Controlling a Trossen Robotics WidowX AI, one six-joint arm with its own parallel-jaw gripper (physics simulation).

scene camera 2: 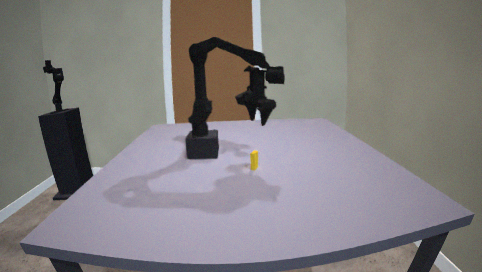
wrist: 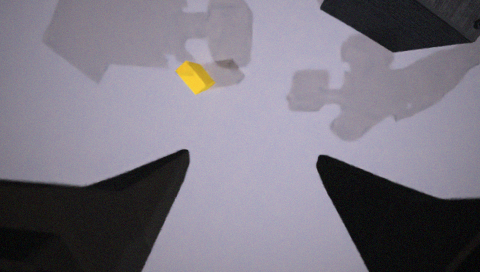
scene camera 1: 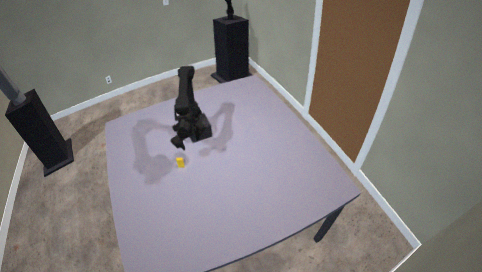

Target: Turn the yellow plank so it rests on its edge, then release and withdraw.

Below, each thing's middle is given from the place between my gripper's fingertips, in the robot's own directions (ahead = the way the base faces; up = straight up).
Now: the yellow plank (wrist: 194, 75) 40 mm behind my hand, 70 mm to the right of it and 120 mm below it.
